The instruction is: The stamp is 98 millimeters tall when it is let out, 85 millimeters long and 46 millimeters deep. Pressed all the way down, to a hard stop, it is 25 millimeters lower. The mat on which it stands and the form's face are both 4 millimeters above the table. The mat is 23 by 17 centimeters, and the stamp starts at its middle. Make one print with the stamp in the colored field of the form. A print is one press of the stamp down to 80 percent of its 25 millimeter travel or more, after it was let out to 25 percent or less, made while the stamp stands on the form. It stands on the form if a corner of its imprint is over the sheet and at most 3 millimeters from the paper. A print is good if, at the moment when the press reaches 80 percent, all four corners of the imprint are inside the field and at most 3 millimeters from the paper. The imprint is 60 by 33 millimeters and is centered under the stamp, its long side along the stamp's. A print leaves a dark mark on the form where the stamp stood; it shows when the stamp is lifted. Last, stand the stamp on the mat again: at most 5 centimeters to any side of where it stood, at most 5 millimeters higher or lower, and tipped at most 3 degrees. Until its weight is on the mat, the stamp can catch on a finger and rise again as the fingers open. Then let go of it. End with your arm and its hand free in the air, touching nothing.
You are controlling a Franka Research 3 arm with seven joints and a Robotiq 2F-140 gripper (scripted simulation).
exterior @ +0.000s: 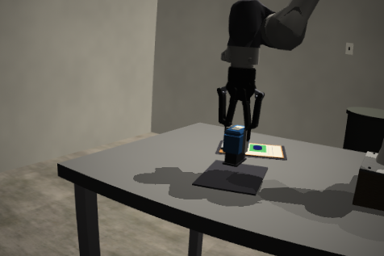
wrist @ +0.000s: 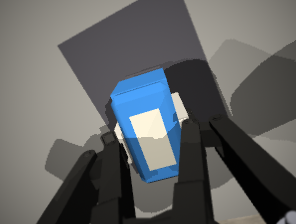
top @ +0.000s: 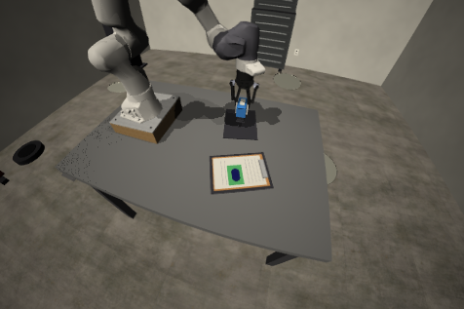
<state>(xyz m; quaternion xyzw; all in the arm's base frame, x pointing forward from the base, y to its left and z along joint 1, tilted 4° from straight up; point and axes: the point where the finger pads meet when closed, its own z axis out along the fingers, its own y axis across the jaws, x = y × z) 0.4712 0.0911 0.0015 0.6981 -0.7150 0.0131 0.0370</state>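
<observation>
The dark mat is 11 cm below my hand. Also, from my hand: form: 5 cm ahead, 30 cm to the right, 10 cm below; then blue stamp: 2 cm below.
</observation>
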